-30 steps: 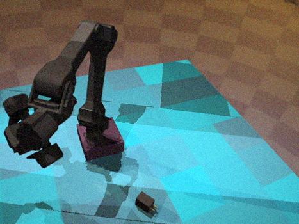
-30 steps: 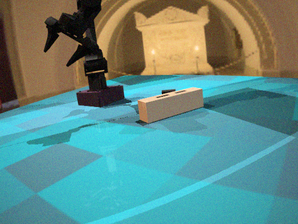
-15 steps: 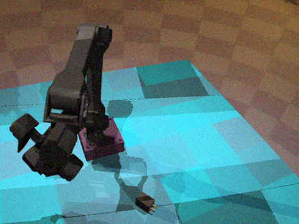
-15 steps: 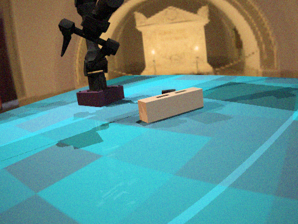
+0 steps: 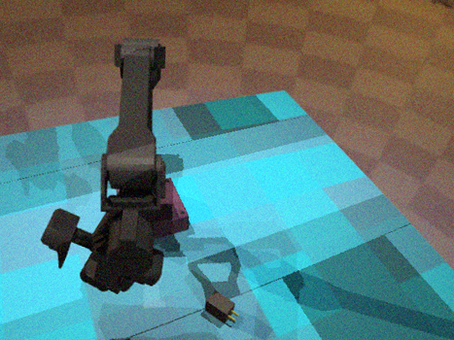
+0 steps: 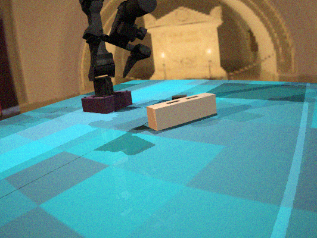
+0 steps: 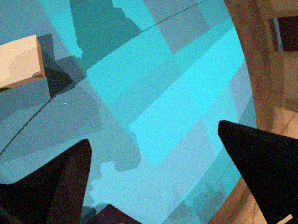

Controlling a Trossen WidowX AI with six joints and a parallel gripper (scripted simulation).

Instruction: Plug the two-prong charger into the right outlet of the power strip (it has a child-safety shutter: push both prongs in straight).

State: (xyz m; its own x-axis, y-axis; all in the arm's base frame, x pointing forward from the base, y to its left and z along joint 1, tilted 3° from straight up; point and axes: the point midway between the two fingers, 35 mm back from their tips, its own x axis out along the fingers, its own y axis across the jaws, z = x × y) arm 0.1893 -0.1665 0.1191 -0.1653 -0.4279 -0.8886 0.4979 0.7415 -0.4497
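Right now the dark two-prong charger is 220 mm to the left of my gripper tip, 130 mm below it and 110 mm ahead of it.
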